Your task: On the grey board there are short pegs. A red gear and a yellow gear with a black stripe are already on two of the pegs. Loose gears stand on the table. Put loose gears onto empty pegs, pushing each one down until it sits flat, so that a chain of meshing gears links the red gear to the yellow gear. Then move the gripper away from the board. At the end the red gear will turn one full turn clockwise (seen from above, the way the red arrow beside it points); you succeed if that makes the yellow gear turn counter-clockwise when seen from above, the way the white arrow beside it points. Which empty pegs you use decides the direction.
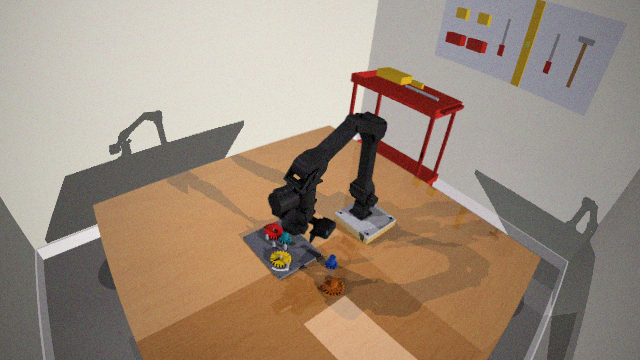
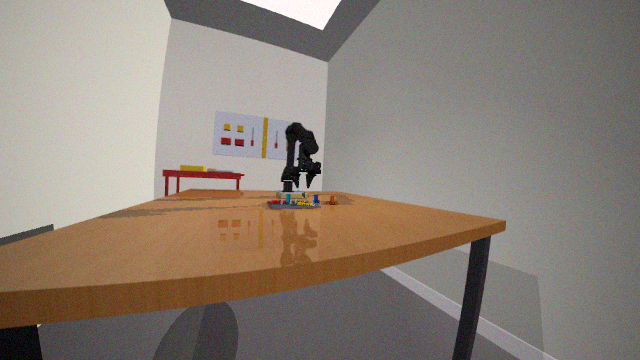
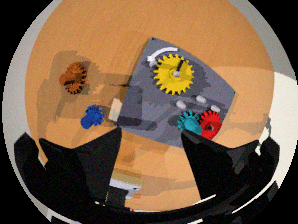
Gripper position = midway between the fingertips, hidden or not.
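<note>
In image 1 I see my gripper [image 1: 301,237], which is open and holds nothing. Image 3 gives me a yellow gear [image 3: 165,71], and my gripper [image 3: 152,132] is visible in that image as well.
</note>
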